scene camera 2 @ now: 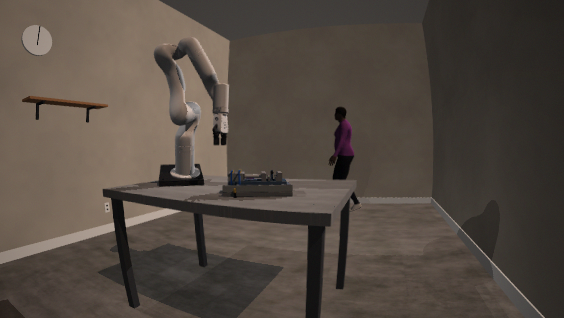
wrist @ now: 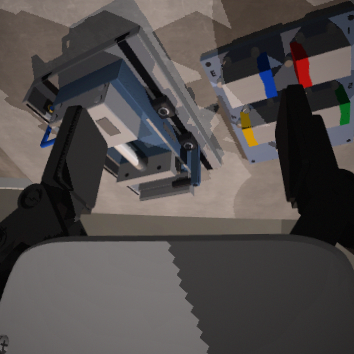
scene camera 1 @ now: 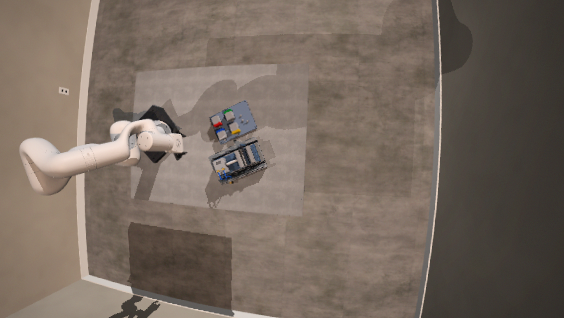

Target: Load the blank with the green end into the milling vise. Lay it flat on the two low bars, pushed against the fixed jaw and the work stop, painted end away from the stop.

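The blank with the green end [scene camera 1: 229,116] [wrist: 328,113] lies on the blue-grey tray [scene camera 1: 246,108] [wrist: 212,65]; in the wrist view my right finger covers part of it, and its green end points right. The milling vise [scene camera 1: 240,162] [scene camera 2: 257,183] [wrist: 120,117] sits beside the tray, turned at an angle, with its rod and blocks showing. I cannot clearly tell its low bars and work stop. My gripper [scene camera 2: 220,143] [wrist: 182,116] is open and empty, pointing down high above the table. In the wrist view the vise shows at the left finger, the tray at the right.
Blanks with a red end [scene camera 1: 216,120] [wrist: 330,65], a blue end [scene camera 1: 221,134] [wrist: 245,93] and a yellow end [scene camera 1: 234,128] [wrist: 267,129] lie close around the green one. The table [scene camera 1: 280,180] [scene camera 2: 310,202] carries the arm base. A person [scene camera 2: 343,140] stands behind it.
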